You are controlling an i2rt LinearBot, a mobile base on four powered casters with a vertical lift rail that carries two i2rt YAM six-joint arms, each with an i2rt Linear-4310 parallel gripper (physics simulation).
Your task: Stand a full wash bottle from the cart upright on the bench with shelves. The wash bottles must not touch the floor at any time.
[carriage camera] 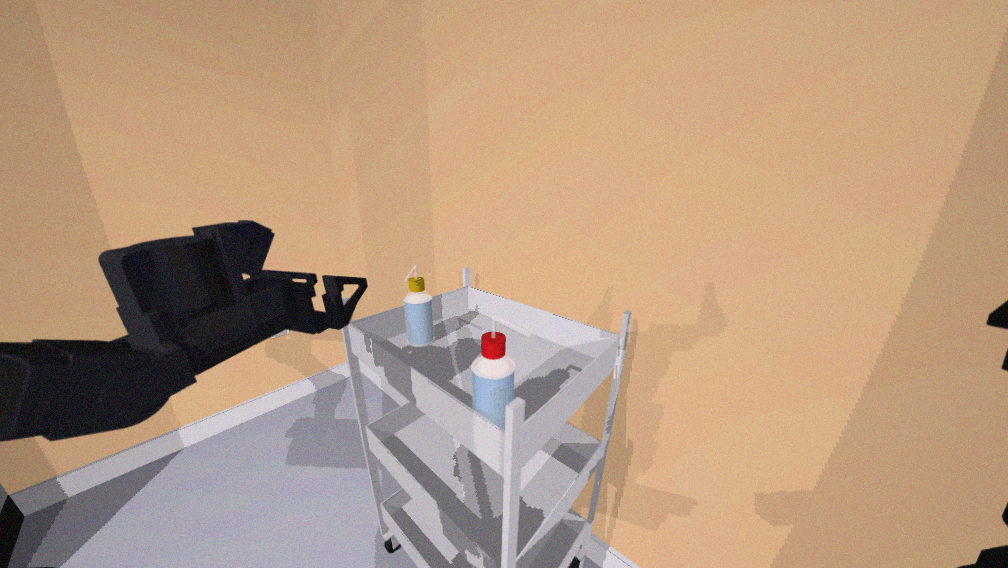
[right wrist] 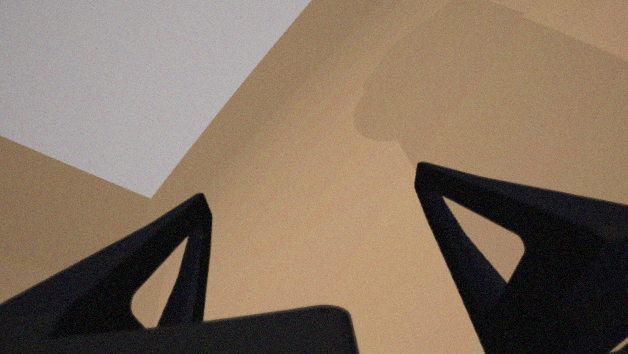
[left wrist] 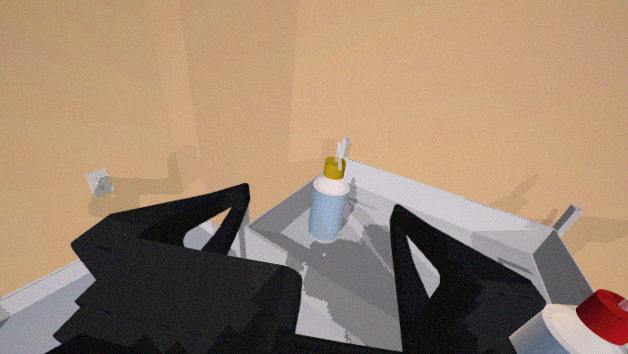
Scene:
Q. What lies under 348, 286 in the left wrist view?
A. A three-tier cart.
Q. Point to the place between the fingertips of my left gripper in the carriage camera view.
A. At 340, 279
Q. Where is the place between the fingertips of my left gripper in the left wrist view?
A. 319, 201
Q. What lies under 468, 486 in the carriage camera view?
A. A three-tier cart.

